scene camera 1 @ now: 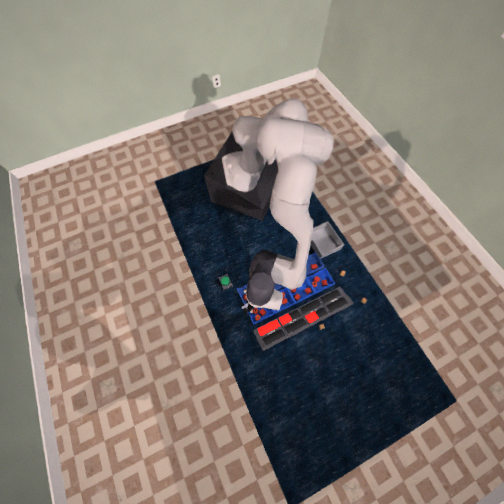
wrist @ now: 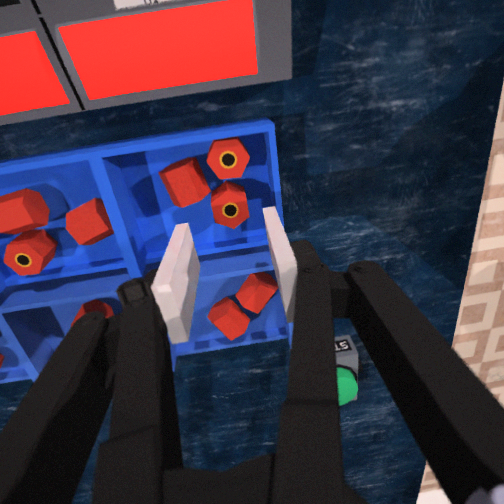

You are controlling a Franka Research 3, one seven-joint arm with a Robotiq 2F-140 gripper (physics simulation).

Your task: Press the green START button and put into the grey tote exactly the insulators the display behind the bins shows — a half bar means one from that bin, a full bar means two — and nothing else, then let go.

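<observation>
A blue bin tray (scene camera 1: 286, 294) holds red hexagonal insulators in several compartments. Behind it the dark display (scene camera 1: 302, 317) shows red bars; one wide bar (wrist: 157, 47) sits behind the end compartment. My gripper (wrist: 227, 235) is open and empty, hovering over that end of the tray (wrist: 200, 240), with an upright insulator (wrist: 230, 207) just beyond the fingertips and two lying ones (wrist: 242, 305) between the fingers below. In the scene view the wrist (scene camera 1: 260, 295) covers the tray's left end. The green START button (wrist: 345, 385) peeks out beside my right finger; it also shows in the scene view (scene camera 1: 225, 281). The grey tote (scene camera 1: 327, 239) stands at the tray's other end.
Everything sits on a dark blue mat (scene camera 1: 300, 325) on a tiled floor. Three small brown blocks (scene camera 1: 343, 273) (scene camera 1: 363, 300) (scene camera 1: 322, 326) lie around the display. The robot base (scene camera 1: 242, 180) is behind the bins.
</observation>
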